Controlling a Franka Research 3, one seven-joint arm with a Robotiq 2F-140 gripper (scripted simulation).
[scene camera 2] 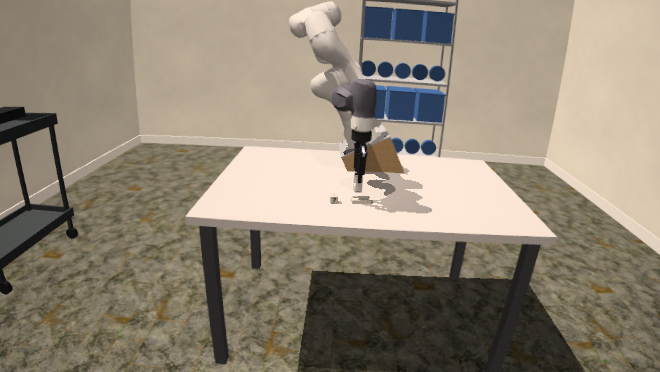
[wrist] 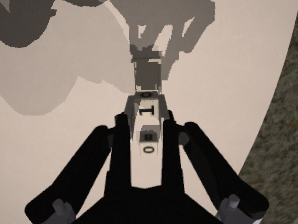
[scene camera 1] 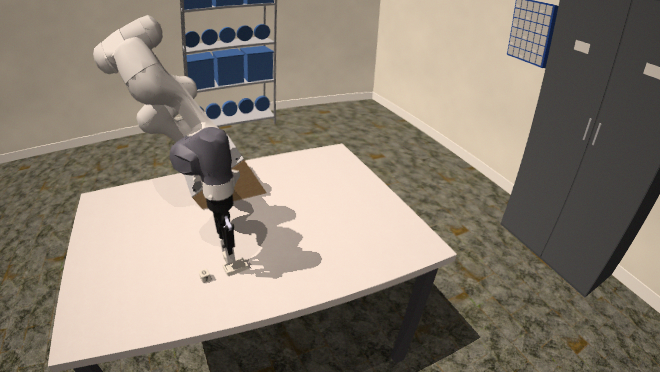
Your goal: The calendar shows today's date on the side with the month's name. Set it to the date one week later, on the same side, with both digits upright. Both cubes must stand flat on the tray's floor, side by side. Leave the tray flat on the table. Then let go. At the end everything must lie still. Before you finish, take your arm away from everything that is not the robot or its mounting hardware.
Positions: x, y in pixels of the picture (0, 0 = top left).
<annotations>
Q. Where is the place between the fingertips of my gripper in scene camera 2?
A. At 357, 188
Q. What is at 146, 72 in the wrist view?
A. A tray.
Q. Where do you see a cube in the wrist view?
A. At 146, 104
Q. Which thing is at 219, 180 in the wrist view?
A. My gripper.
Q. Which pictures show my gripper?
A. Scene camera 2, the wrist view and scene camera 1: all of them.
</annotations>
